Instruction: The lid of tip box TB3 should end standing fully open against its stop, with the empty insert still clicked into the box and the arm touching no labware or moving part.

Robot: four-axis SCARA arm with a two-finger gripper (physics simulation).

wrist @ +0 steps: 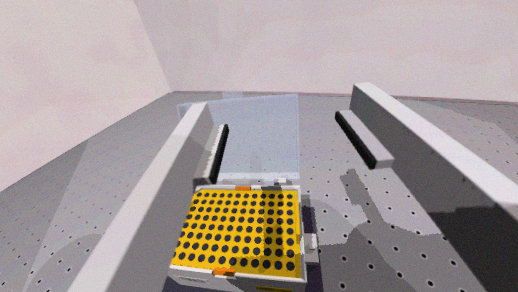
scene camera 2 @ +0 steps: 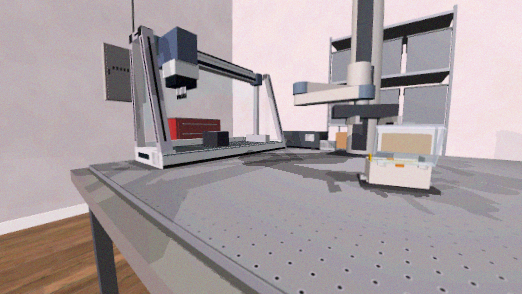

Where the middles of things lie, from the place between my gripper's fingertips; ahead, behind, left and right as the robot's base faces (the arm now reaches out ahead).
Now: hand 60 mm to the right of the clear lid (wrist: 263, 142), 50 mm above it and 30 mm short of it. Also, from my hand: yellow insert (wrist: 257, 232) 100 mm below, 40 mm to the left, 30 mm behind.
